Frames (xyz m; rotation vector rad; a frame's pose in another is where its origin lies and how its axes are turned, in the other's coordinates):
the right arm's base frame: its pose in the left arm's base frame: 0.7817 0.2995 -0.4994 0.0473 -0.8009 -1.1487
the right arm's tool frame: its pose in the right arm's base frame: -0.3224 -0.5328 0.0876 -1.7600 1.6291 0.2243
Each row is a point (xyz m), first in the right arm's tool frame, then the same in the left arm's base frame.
Working: the right arm's tool frame: its pose in the left arm's base frame: 0.2536 0.3617 -0.8351 -0.4982 1.6668 -0.8472

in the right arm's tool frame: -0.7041 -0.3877 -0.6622
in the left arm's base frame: -0.2352 0.7889 -0.0208
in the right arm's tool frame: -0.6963 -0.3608 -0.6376
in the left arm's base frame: -0.2108 0.7942 -0.0485
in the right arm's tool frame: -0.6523 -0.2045 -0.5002
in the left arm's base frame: -0.0740 0.8274 -0.2079
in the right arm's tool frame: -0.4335 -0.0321 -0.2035
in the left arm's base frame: 0.1706 0.7037 -0.5088
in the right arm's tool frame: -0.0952 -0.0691 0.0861
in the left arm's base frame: 0.3539 0.3611 -0.7294
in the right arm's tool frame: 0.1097 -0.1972 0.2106
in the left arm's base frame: 0.4047 0.0986 -0.7786
